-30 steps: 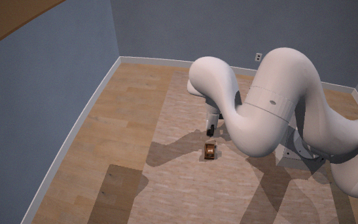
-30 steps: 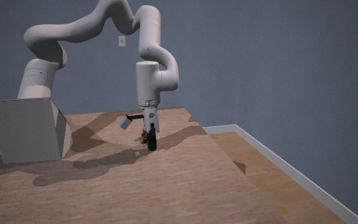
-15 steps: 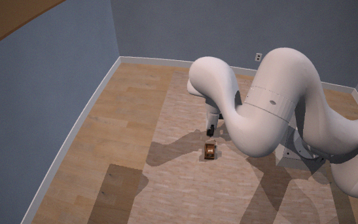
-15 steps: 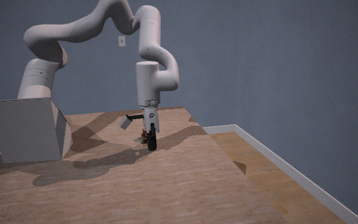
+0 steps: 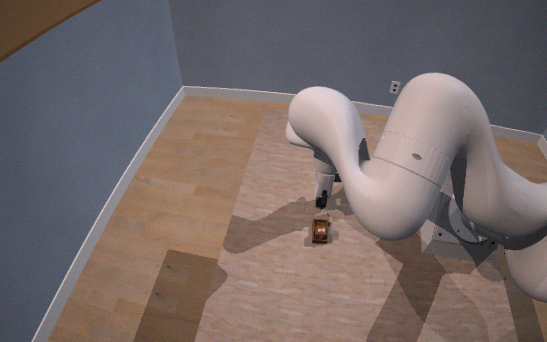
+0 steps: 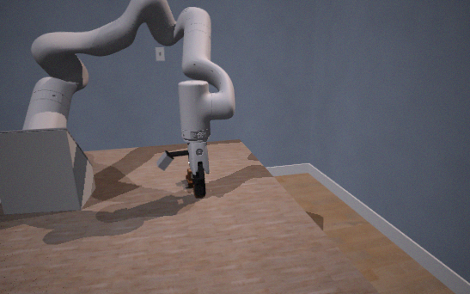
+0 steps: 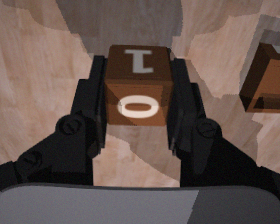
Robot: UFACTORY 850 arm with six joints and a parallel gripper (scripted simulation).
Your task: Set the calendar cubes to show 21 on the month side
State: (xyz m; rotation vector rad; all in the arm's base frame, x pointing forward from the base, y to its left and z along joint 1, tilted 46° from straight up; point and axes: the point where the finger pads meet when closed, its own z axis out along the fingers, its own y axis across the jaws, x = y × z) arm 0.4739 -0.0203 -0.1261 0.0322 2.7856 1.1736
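Now: hand 1 cm above the brown wooden date cube. Round my hand: brown tray: 11 cm to the left, 2 cm below.
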